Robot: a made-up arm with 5 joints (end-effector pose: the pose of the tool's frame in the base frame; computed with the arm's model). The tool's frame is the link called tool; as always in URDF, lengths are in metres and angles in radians.
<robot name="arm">
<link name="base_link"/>
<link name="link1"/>
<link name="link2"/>
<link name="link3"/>
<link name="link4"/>
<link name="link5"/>
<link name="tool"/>
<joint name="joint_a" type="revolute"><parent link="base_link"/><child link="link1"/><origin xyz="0 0 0.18" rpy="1.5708 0 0"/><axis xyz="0 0 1"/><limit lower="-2.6" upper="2.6"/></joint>
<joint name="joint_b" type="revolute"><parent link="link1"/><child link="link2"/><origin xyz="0.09 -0.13 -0.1" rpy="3.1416 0 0"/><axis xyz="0 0 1"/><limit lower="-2.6" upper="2.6"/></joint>
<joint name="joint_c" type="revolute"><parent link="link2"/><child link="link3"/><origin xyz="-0.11 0.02 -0.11" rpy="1.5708 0 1.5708"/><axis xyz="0 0 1"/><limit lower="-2.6" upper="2.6"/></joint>
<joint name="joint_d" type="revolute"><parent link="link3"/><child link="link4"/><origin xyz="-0.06 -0.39 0.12" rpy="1.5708 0 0"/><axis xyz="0 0 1"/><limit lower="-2.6" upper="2.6"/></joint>
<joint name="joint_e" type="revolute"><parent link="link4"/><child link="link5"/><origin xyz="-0.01 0.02 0.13" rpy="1.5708 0 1.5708"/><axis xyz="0 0 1"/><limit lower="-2.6" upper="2.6"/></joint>
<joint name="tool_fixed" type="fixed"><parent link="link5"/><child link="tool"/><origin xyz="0.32 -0.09 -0.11" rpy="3.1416 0 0"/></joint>
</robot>
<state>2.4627 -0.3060 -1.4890 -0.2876 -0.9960</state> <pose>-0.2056 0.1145 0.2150 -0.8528 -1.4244 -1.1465</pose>
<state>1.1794 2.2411 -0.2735 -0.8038 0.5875</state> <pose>0.3615 -0.6360 -0.0485 -0.8446 1.6960 -0.3617</pose>
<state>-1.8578 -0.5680 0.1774 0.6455 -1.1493</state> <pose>-0.0173 -0.2330 0.1764 0.4527 0.5032 0.9587</pose>
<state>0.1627 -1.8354 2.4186 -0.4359 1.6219</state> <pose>0.6643 0.5374 0.4786 0.8632 0.1356 0.9028</pose>
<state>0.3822 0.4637 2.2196 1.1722 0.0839</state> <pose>0.1135 -0.0731 -0.5492 1.8950 -0.5164 -1.3956</pose>
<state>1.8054 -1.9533 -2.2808 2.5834 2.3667</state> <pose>0.4364 0.4266 -0.2895 0.6821 1.5969 -0.4494</pose>
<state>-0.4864 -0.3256 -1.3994 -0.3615 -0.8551</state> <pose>0.2547 0.0658 0.2034 -1.1167 0.9925 0.5520</pose>
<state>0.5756 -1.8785 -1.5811 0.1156 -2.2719</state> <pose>0.1472 0.1432 -0.2845 -1.6388 -0.0728 -0.2150</pose>
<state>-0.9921 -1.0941 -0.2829 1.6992 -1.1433</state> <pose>-0.1917 -0.1618 0.1645 -1.2355 -1.4735 1.0268</pose>
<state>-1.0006 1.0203 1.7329 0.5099 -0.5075</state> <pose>-0.4510 -0.2497 0.0284 0.7605 0.8495 -1.3354</pose>
